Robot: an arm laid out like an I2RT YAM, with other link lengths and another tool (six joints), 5 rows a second.
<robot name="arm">
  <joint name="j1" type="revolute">
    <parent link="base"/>
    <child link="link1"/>
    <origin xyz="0 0 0.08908" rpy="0 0 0"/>
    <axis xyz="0 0 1"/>
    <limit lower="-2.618" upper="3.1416"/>
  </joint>
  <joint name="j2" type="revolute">
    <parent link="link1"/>
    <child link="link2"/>
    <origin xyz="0.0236 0.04 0.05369" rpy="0 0 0"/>
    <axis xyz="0 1 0"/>
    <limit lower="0" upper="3.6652"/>
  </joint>
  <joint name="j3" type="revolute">
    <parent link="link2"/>
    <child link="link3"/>
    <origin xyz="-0.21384 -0.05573 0" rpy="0 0 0"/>
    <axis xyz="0 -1 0"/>
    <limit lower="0" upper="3.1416"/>
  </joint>
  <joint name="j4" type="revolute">
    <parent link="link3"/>
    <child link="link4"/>
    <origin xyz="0.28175 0.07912 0.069" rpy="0 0 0"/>
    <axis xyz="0 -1 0"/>
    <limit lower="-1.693" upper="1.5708"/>
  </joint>
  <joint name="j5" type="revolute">
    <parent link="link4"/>
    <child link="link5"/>
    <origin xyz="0.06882 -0.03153 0.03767" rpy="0 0 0"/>
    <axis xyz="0 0 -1"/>
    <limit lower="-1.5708" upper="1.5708"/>
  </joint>
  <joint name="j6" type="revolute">
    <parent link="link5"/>
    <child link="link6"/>
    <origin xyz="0.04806 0 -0.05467" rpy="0 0 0"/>
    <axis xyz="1 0 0"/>
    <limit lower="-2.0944" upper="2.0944"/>
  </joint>
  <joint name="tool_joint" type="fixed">
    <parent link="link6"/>
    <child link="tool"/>
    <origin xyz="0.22 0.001 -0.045" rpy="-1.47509 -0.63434 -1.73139"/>
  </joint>
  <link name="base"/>
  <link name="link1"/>
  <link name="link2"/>
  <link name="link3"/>
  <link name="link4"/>
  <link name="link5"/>
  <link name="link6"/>
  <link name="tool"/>
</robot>
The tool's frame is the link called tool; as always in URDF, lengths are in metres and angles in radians.
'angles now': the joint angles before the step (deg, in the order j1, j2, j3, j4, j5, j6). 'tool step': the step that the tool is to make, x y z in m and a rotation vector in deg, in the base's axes. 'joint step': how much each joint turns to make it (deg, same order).
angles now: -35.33 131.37 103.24 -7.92 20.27 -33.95
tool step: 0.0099 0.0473 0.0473 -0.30 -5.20 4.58
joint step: 2.71 -14.18 -13.18 3.08 -3.04 1.22
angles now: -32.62 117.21 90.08 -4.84 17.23 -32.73
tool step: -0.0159 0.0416 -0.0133 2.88 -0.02 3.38
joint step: 1.10 -8.83 -12.00 1.43 -3.25 0.85
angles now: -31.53 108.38 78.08 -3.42 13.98 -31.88
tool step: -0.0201 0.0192 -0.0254 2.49 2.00 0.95
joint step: -0.09 -3.20 -6.32 0.05 -1.47 0.29
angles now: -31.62 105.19 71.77 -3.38 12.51 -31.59
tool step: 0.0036 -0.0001 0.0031 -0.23 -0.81 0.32
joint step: 0.01 -0.19 -0.19 0.81 -0.39 0.00
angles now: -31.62 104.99 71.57 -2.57 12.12 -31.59
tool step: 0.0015 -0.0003 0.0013 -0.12 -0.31 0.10
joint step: 0.00 -0.02 -0.01 0.32 -0.11 -0.01
